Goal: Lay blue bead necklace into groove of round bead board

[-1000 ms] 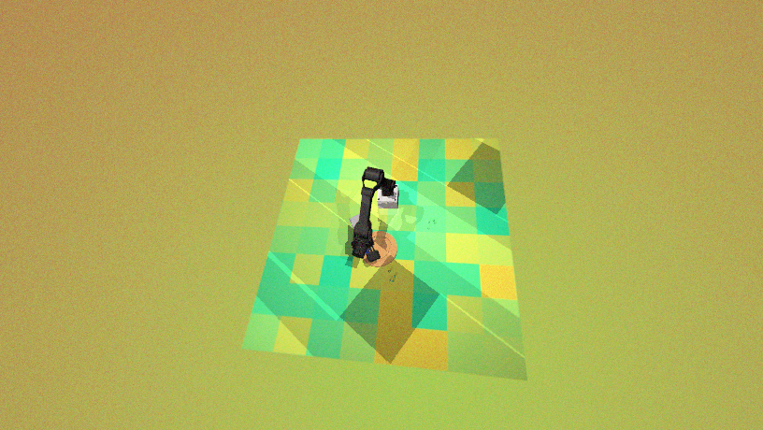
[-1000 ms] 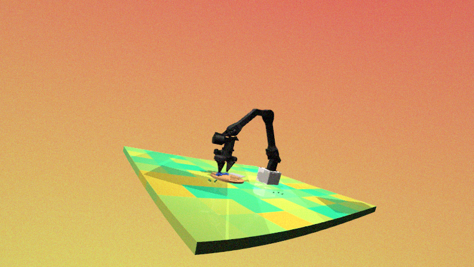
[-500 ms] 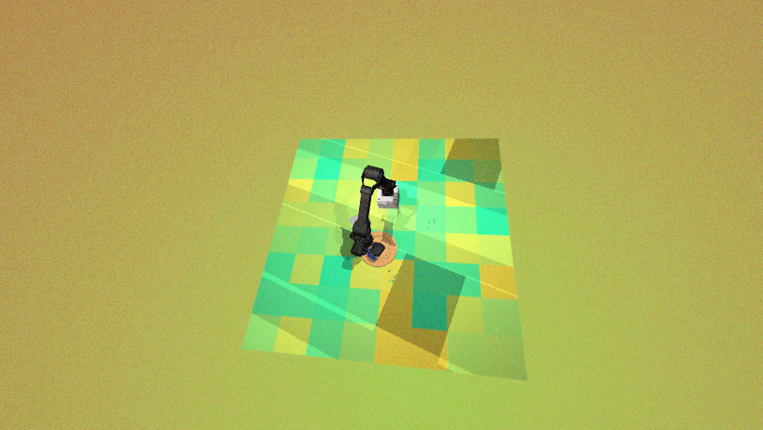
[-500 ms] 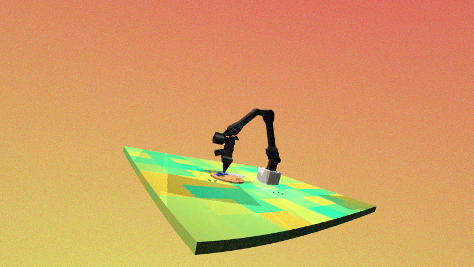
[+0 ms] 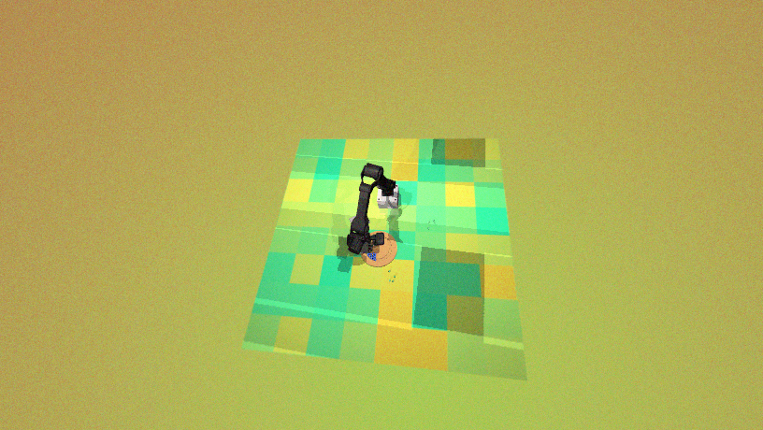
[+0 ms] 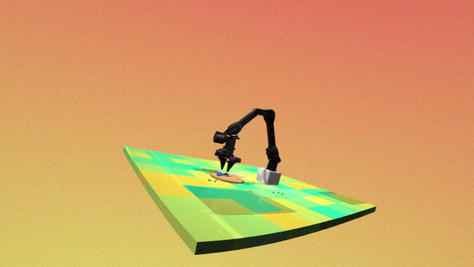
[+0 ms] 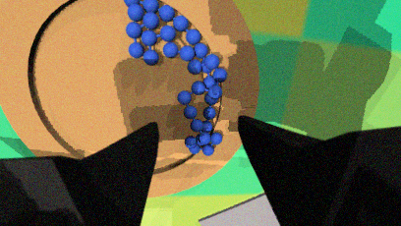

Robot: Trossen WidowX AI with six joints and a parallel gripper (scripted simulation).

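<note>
Now: gripper tip 50 mm to the right of the round bead board, 30 mm above it and 10 mm short of it. Also, from my gripper tip: flat grey piece (160 mm behind, 50 mm to the right, 40 mm below).
</note>
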